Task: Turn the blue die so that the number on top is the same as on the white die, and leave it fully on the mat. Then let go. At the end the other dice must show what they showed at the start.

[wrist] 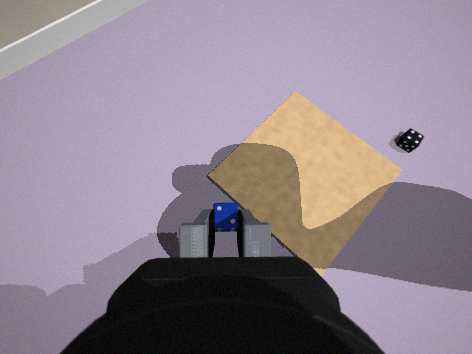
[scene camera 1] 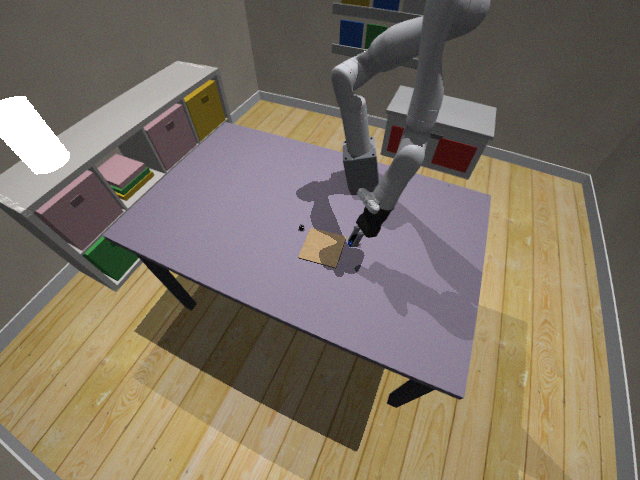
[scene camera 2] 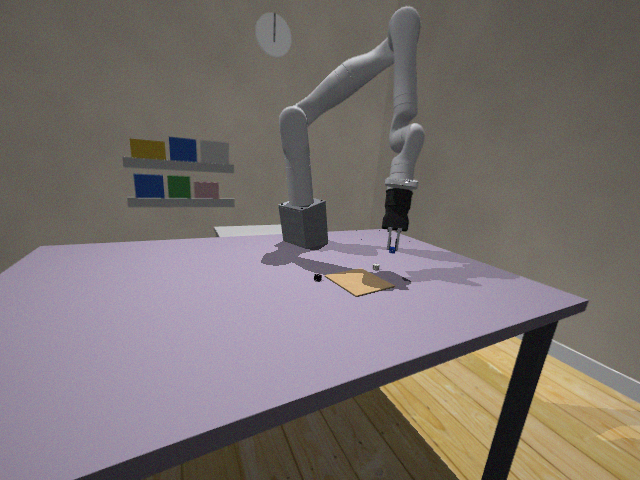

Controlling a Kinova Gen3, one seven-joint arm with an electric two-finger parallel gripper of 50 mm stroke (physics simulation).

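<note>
My gripper is shut on the blue die and holds it above the table, beside the mat. In the wrist view the die's upward face shows two pips. The tan mat lies flat on the table, partly in the arm's shadow. The white die stands on the table just behind the mat in scene camera 2; its number is too small to read. It does not show in the wrist view.
A black die stands on the purple table, off the mat, on the side away from the gripper. The arm's grey base block stands farther back on the table.
</note>
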